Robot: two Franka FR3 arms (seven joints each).
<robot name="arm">
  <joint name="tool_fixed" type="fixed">
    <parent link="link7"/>
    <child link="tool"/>
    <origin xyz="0 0 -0.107" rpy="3.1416 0 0"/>
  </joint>
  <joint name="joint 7" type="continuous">
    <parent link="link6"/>
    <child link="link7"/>
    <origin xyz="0.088 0 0"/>
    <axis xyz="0 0 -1"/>
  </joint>
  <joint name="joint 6" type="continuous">
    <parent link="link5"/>
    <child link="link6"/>
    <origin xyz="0 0 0"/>
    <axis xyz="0 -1 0"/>
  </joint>
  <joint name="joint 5" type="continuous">
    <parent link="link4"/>
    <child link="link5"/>
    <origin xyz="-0.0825 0 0.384"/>
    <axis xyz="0 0 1"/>
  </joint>
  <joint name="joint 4" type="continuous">
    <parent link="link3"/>
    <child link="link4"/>
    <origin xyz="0.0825 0 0"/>
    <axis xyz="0 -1 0"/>
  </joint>
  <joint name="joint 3" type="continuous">
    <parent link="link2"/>
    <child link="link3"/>
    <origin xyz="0 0 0.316"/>
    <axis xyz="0 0 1"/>
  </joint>
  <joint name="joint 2" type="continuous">
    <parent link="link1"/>
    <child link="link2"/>
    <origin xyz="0 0 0"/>
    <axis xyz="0 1 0"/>
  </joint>
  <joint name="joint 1" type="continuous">
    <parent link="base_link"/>
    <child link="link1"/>
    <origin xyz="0 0 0.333"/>
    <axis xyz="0 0 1"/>
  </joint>
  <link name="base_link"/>
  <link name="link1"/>
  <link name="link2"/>
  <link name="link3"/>
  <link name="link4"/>
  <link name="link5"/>
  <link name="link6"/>
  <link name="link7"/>
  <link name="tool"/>
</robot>
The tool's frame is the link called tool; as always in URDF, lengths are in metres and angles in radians. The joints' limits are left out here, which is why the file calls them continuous.
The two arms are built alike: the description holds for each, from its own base.
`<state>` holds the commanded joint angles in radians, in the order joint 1, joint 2, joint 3, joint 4, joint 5, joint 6, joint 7, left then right.
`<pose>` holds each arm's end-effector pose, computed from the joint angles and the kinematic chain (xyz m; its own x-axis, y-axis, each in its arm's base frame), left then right.
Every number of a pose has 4 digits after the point.
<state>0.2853 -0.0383 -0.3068 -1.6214 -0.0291 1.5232 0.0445 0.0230 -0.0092 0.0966 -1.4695 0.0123 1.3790 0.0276</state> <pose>0.5370 -0.0179 0.6167 0.9959 -0.0664 -0.0608 -0.0652 -0.9977 0.0202 0.5272 0.0652 0.6603 0.9923 0.0937 -0.0815 0.0933 -0.9956 -0.0091</pose>
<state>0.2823 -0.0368 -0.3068 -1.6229 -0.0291 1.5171 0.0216 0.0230 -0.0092 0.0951 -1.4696 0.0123 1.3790 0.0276</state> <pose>0.5366 -0.0194 0.6147 0.9964 -0.0466 -0.0702 -0.0453 -0.9988 0.0195 0.5273 0.0644 0.6602 0.9924 0.0922 -0.0816 0.0918 -0.9957 -0.0091</pose>
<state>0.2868 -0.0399 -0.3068 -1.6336 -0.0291 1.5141 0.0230 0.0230 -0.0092 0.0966 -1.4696 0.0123 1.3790 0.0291</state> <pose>0.5351 -0.0172 0.6111 0.9958 -0.0434 -0.0809 -0.0420 -0.9989 0.0189 0.5272 0.0652 0.6602 0.9924 0.0922 -0.0816 0.0918 -0.9957 -0.0090</pose>
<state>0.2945 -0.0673 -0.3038 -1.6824 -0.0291 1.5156 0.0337 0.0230 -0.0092 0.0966 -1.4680 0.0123 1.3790 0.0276</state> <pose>0.5260 -0.0132 0.6023 0.9939 -0.0418 -0.1020 -0.0408 -0.9991 0.0124 0.5272 0.0652 0.6610 0.9924 0.0937 -0.0800 0.0933 -0.9956 -0.0091</pose>
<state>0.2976 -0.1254 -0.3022 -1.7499 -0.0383 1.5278 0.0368 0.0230 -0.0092 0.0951 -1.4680 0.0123 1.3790 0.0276</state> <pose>0.5089 -0.0154 0.6005 0.9941 -0.0370 -0.1020 -0.0367 -0.9993 0.0047 0.5273 0.0644 0.6610 0.9925 0.0923 -0.0800 0.0918 -0.9957 -0.0092</pose>
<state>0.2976 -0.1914 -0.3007 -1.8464 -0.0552 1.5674 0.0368 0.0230 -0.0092 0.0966 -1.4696 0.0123 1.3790 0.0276</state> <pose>0.4910 -0.0194 0.5899 0.9950 -0.0295 -0.0957 -0.0295 -0.9996 0.0021 0.5272 0.0652 0.6602 0.9922 0.0937 -0.0816 0.0933 -0.9956 -0.0091</pose>
